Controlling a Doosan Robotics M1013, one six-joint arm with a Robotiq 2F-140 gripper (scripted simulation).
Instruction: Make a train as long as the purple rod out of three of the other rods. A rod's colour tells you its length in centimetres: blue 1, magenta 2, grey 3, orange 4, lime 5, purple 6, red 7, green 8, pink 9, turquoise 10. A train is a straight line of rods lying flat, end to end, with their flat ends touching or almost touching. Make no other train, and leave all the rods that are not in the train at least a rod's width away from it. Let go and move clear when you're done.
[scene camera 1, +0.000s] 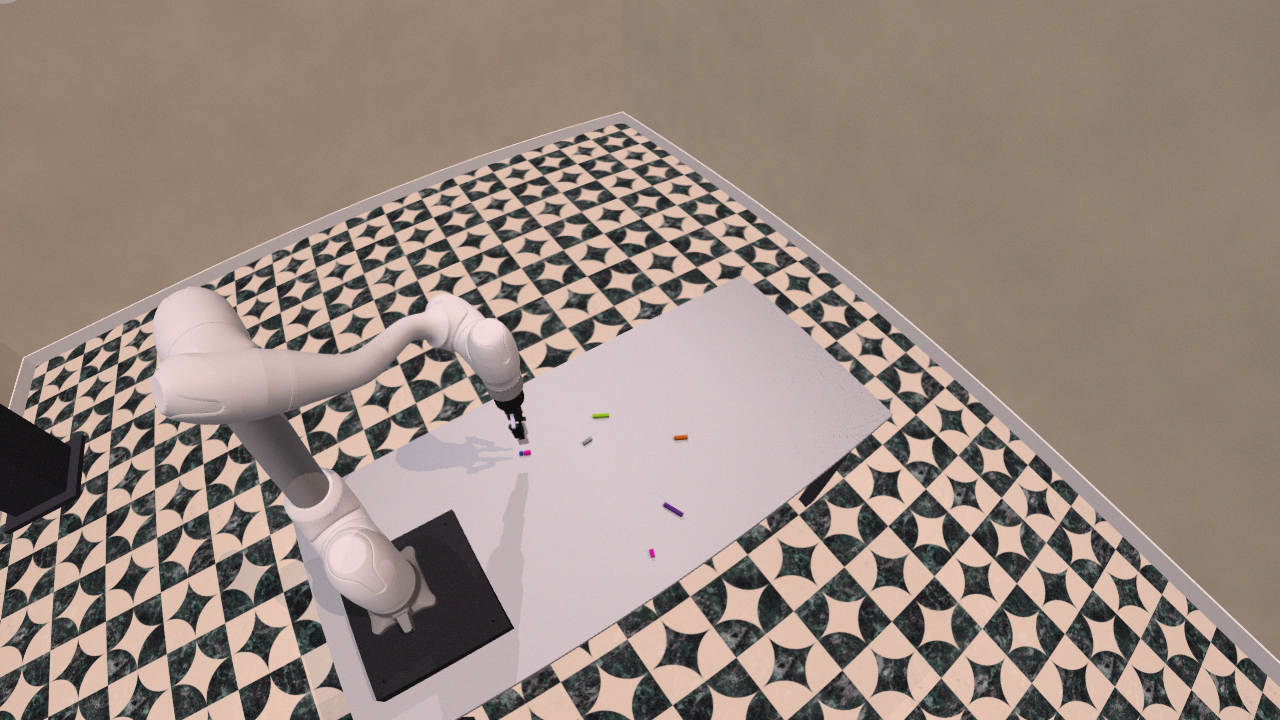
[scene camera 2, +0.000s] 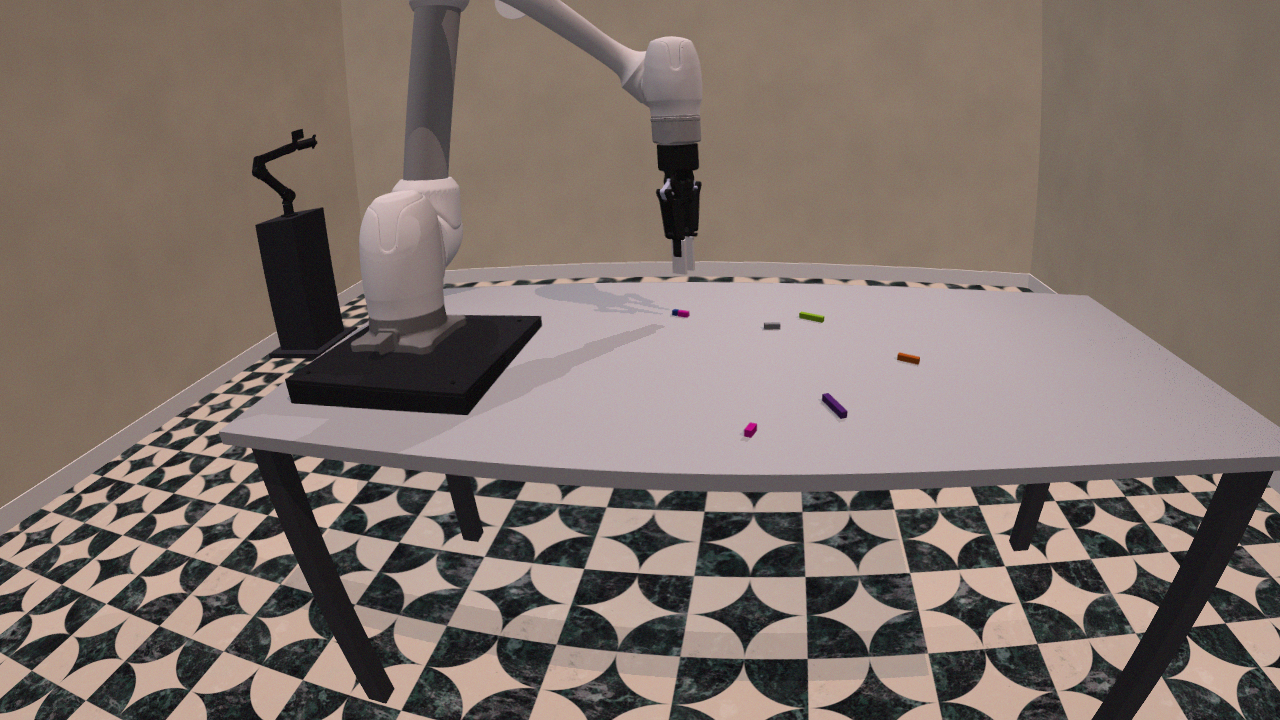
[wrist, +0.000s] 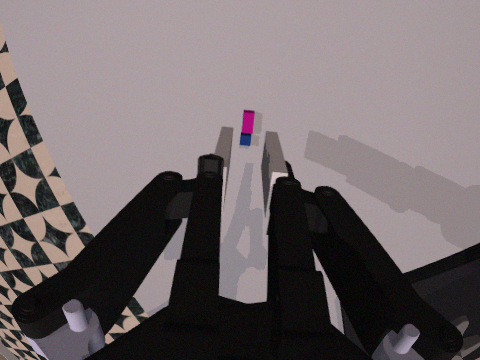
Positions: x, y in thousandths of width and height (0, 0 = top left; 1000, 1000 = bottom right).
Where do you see the gripper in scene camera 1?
409, 609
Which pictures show the gripper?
Scene camera 1, scene camera 2 and the wrist view: all of them.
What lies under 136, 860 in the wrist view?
The gripper.
